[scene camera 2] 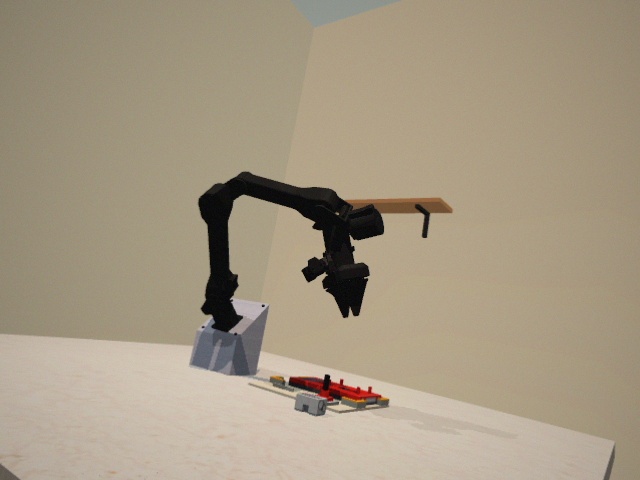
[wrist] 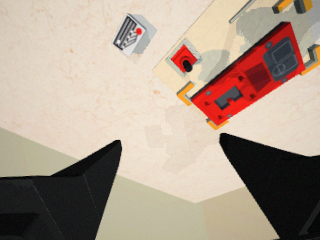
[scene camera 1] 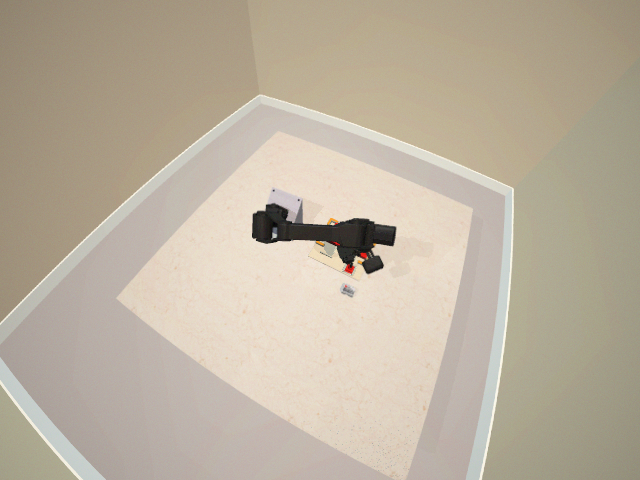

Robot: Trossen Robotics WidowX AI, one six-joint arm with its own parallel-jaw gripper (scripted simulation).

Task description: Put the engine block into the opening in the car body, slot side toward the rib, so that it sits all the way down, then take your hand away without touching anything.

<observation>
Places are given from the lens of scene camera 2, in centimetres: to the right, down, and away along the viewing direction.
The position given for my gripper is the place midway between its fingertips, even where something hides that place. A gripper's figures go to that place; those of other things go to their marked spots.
my gripper (scene camera 2: 350, 317): 7, 16, 93
red car body (scene camera 2: 337, 391): 4, 34, 100
</observation>
